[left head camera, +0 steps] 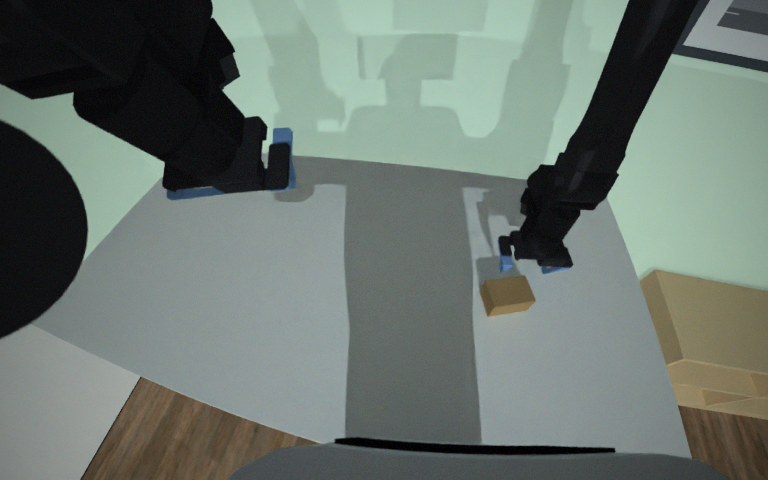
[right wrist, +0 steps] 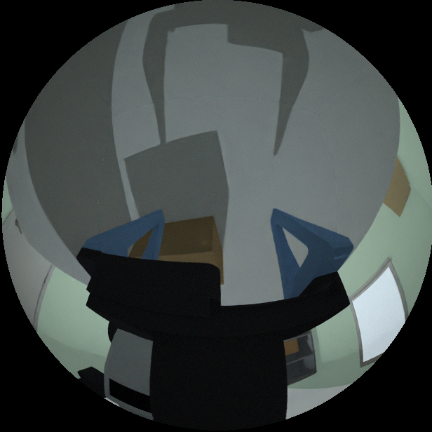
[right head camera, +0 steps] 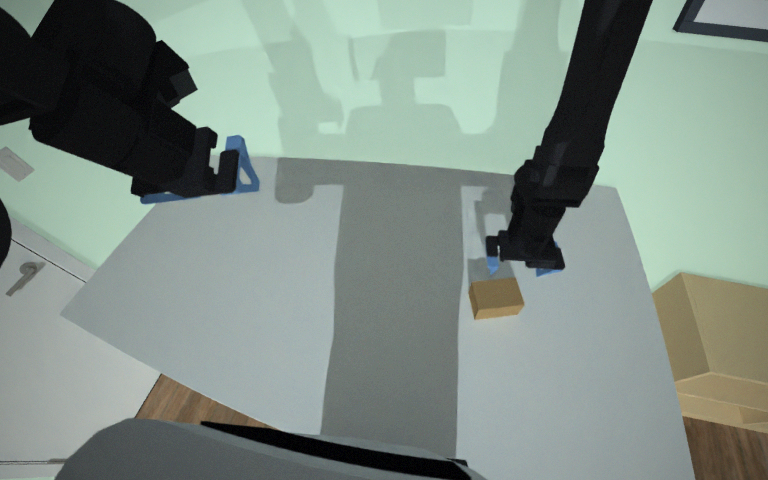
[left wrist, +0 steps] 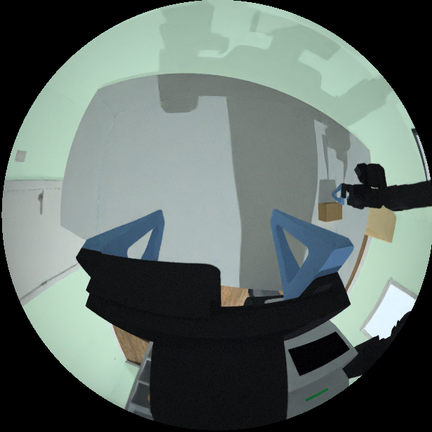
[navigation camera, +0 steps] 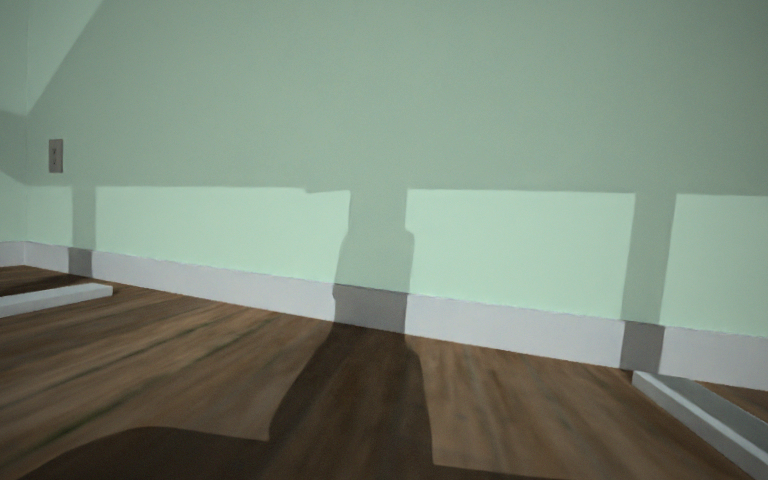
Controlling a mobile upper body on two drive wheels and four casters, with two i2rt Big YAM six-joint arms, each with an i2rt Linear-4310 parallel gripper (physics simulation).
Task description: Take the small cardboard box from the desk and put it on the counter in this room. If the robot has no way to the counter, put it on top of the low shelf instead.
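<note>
The small cardboard box lies on the grey desk, right of the shadow band in the head views. My right gripper is open and empty, above the desk on the wall side of the box. In the right wrist view one finger and the gripper body hide part of the box. My left gripper is open and empty near the desk's far left edge. I cannot identify the counter.
A large cardboard box stands right of the desk. A door is at the left. A shelf unit with a brown item shows low in the right wrist view. Pale floor bars lie before the green wall.
</note>
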